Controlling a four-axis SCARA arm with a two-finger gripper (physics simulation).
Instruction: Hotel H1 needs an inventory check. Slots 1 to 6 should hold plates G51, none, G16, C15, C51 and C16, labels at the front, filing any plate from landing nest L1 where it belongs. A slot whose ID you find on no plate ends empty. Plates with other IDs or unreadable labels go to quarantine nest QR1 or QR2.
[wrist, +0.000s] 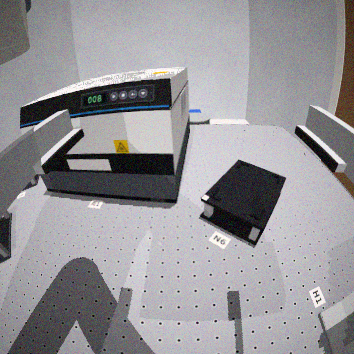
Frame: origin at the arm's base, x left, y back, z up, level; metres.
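Seen in the pictures: gripper, between the fingertips: (188, 111).
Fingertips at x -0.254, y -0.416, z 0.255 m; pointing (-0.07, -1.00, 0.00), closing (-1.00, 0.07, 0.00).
Observation:
Offsets run from my fingertips to a thing's middle. "pt": to the spot under its first point. Level surfaces: height alone.
My gripper (188, 111) is open and empty, with one finger at the left and one at the right of the wrist view. Part of hotel H1 {pt dx -0.245, dy +0.121, dz -0.234 m} (345, 313) shows at the lower right corner, behind its H1 label {pt dx -0.205, dy +0.069, dz -0.242 m} (317, 296); its slots and plates are out of view. No plate labels can be read here. Landing nest L1 and quarantine nests QR1 and QR2 cannot be made out by name in this view.
A white and black instrument {dx +0.172, dy -0.384, dz -0.121 m} (145, 125) with display 008 stands at the left behind a blurred label {pt dx +0.201, dy -0.171, dz -0.242 m} (95, 204). A black nest {dx -0.126, dy -0.154, dz -0.214 m} (245, 192) stands right of centre behind label N6 {pt dx -0.058, dy -0.073, dz -0.242 m} (219, 239). A dark object {pt dx +0.427, dy -0.045, dz -0.237 m} (5, 237) shows at the left edge. The deck {dz -0.242 m} (200, 285) is perforated.

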